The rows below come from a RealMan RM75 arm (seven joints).
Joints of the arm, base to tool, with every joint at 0 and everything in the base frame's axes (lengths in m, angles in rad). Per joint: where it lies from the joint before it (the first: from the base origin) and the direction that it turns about. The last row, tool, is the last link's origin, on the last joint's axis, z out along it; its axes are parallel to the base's.
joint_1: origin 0 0 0.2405 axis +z
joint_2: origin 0 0 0 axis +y
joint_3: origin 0 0 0.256 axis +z
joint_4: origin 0 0 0 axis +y
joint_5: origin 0 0 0.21 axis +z
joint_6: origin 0 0 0 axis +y
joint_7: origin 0 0 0.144 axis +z
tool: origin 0 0 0
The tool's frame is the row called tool.
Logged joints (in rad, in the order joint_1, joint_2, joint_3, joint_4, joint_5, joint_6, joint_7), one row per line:
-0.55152, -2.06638, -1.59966, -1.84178, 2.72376, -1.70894, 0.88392
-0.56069, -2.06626, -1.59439, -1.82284, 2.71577, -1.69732, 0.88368
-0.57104, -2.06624, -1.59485, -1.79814, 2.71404, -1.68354, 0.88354
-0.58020, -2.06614, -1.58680, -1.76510, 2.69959, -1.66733, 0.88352
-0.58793, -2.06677, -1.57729, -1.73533, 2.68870, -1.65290, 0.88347
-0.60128, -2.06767, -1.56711, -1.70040, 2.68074, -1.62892, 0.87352
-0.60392, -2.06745, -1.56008, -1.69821, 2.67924, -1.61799, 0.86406
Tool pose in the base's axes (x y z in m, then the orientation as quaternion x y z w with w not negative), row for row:
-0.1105, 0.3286, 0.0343, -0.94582, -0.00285, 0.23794, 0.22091
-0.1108, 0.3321, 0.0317, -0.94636, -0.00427, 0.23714, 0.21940
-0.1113, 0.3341, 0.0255, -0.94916, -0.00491, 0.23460, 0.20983
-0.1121, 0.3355, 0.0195, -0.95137, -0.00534, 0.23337, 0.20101
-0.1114, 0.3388, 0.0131, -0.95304, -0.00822, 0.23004, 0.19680
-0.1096, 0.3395, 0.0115, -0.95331, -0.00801, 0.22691, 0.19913
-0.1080, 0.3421, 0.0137, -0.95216, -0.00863, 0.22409, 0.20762
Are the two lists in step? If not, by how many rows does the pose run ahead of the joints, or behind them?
The pose runs 1 row ahead of the joints: the pose in row i belongs to the joints in row i + 1.
